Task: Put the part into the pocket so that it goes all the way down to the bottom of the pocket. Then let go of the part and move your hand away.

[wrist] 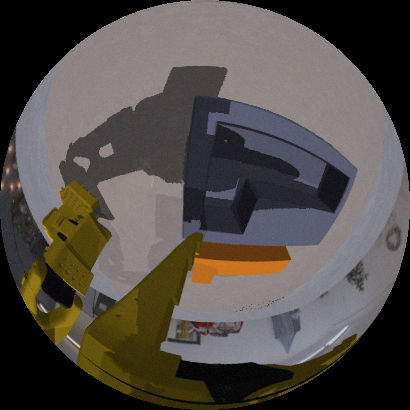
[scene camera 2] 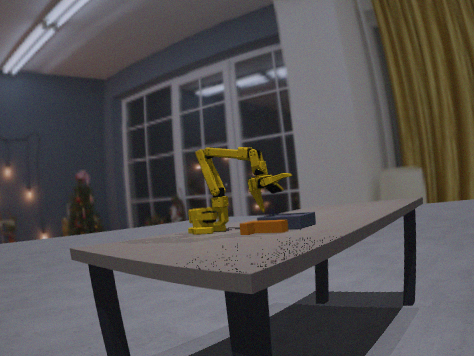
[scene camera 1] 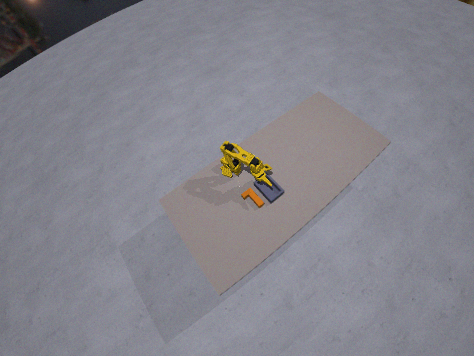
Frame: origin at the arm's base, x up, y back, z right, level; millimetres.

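Where they show: hand at its tool point: point(wrist: 201, 241) point(scene camera 2: 264, 210) point(scene camera 1: 257, 180); arm's base at its link origin: point(wrist: 93, 215) point(scene camera 2: 212, 232) point(scene camera 1: 232, 171).
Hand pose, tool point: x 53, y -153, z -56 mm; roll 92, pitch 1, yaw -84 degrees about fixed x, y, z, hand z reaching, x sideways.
Each offset is from my tool point to the top centre of the thing. "*": to the spot under its first point. Level surfaces: height alone.
The orange L-shaped part {dy -52, dx -23, dz +81 mm} point(scene camera 1: 254, 198) point(scene camera 2: 270, 227) point(wrist: 242, 266) lies flat on the table, outside the pocket and close beside the blue-grey block {dy -57, dx -17, dz -24 mm} point(scene camera 1: 272, 199) point(scene camera 2: 302, 220) point(wrist: 285, 229). The L-shaped pocket {* dy -47, dx -39, dz -22 mm} point(wrist: 270, 186) is open at the top of the block, with shadows across its floor. My gripper point(scene camera 1: 271, 177) point(scene camera 2: 277, 193) is fully open and empty, above the block. In the wrist view one notched jaw point(wrist: 145, 295) shows, its tip drawn at the block's near corner, by one end of the part. The jaw hides some of the view there.
The tan table top {dx -53 mm} point(scene camera 1: 325, 135) point(scene camera 2: 165, 252) point(wrist: 280, 60) carries the block, the part and the arm. The arm's base point(scene camera 1: 227, 171) point(scene camera 2: 201, 220) point(wrist: 79, 200) stands at the table's far side in scene camera 1. The arm's shadow falls beside the block.
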